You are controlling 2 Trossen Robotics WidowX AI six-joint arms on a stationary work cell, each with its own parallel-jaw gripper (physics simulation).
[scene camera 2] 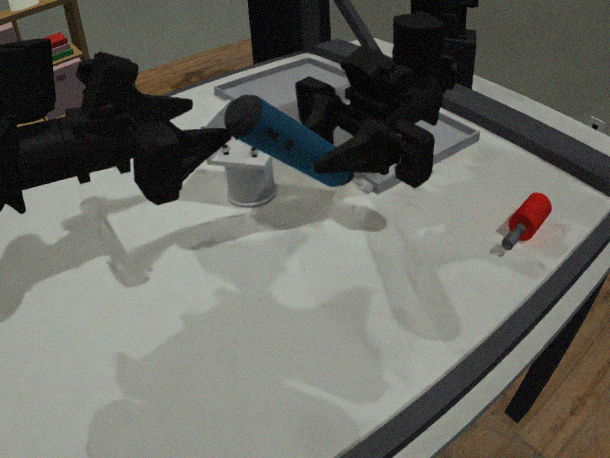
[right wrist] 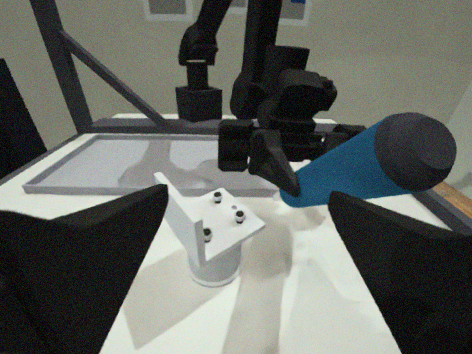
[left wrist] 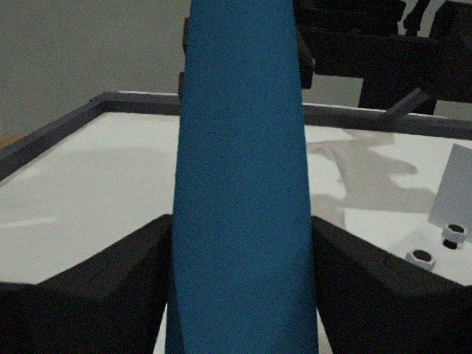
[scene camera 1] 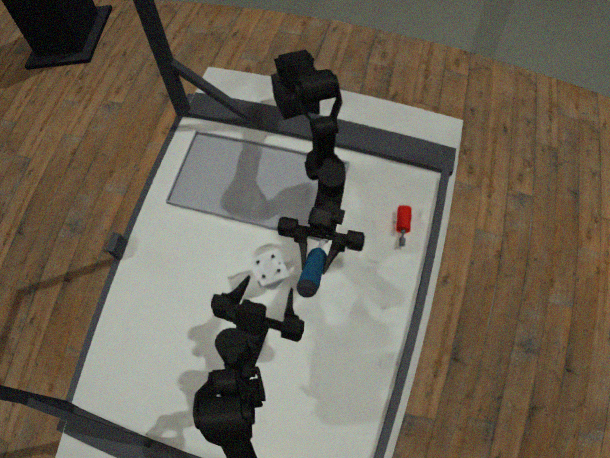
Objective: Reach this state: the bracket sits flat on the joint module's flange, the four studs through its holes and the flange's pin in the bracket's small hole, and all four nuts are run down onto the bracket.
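Where they show: left gripper, fingertip midpoint: [scene camera 2: 300,159] [right wrist: 320,193] [left wrist: 239,228]; right gripper, fingertip midpoint: [scene camera 2: 209,117] [right wrist: 249,195] [left wrist: 407,86] [scene camera 1: 270,282]; left arm's base at its link origin: [scene camera 2: 449,33] [right wrist: 198,88] [scene camera 1: 294,82].
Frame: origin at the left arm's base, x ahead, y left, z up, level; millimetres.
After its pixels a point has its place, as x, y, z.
Observation:
The white bracket [scene camera 1: 270,265] {439, -203, -35} [right wrist: 224,226] {457, -205, -35} lies on the grey joint module [scene camera 2: 250,184] {468, -195, -69} [right wrist: 216,270] {468, -221, -75}, its upright wall at the left in the right wrist view. Three nuts [right wrist: 217,197] {428, -194, -26} [right wrist: 240,216] {462, -191, -26} [right wrist: 206,234] {463, -226, -26} show on studs there; the wall hides the fourth corner. In the left wrist view one nut [left wrist: 454,233] {459, -220, -26} has a dark stud stretch beneath it. Pin seating is unclear. My left gripper [scene camera 1: 315,266] {492, -123, -10} [left wrist: 239,228] {492, -123, -10} is shut on a blue driver [scene camera 1: 312,272] {513, -130, 54} [scene camera 2: 295,140] {520, -115, 29} [left wrist: 240,150] {483, -114, 21} [right wrist: 345,170] {521, -162, 42}, tilted beside the bracket. My right gripper [scene camera 1: 270,283] {498, -215, 32} [scene camera 2: 211,119] {498, -215, 32} [right wrist: 249,195] {498, -215, 32} is open and empty near the bracket.
A red driver [scene camera 1: 404,219] {425, 128, -67} [scene camera 2: 532,215] {438, 129, -68} lies on the table at the right. A shallow grey tray [scene camera 1: 210,170] {121, -273, -97} [right wrist: 60,172] {132, -356, -97} lies behind the bracket. Dark frame rails [scene camera 1: 420,310] {640, 82, -81} [scene camera 2: 480,360] {636, 81, -81} edge the table. The blue driver's capped end is close to my right fingers.

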